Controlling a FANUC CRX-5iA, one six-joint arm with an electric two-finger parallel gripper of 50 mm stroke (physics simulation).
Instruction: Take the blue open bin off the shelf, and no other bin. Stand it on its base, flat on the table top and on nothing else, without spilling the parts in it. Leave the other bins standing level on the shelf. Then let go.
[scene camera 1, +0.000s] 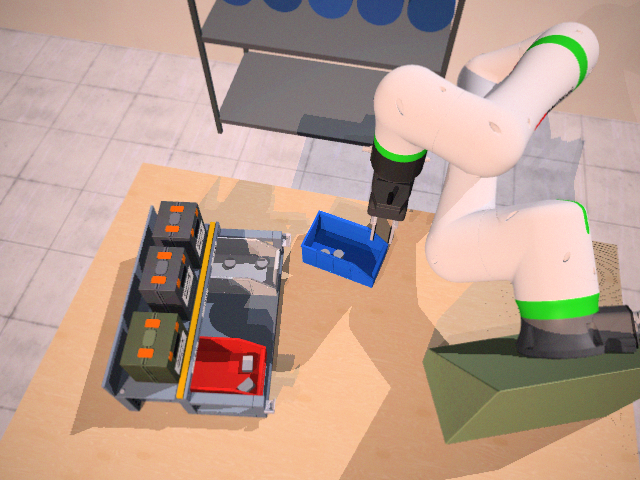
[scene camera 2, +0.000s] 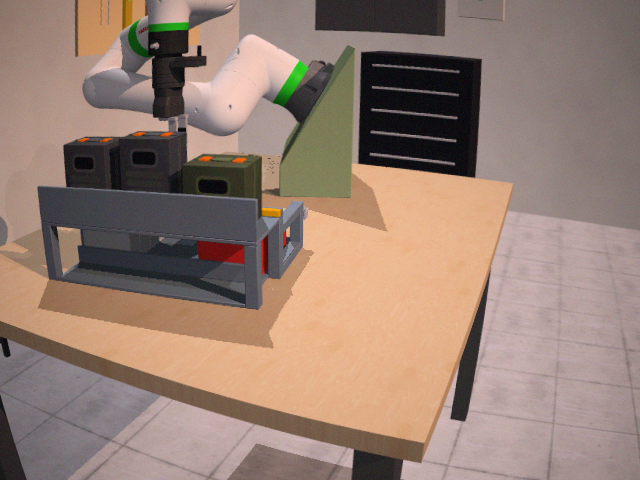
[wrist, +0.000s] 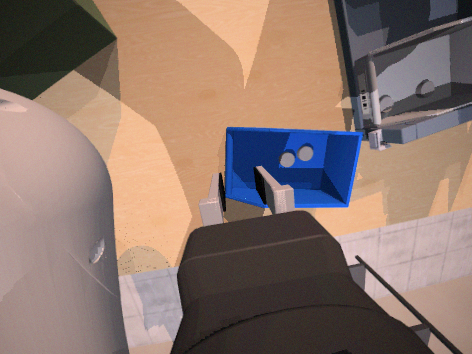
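Observation:
The blue open bin stands upright on the table top, apart from the shelf, with two round grey parts inside. In scene camera 2 the blue bin does not show. My gripper is open and empty, above the bin's low-front end, with fingers clear of its walls. The grey shelf holds a grey bin with two round parts and a red bin with two light parts; both look level.
Two dark grey cases and an olive case stand on the shelf's upper level behind a yellow bar. The green arm pedestal stands on the table.

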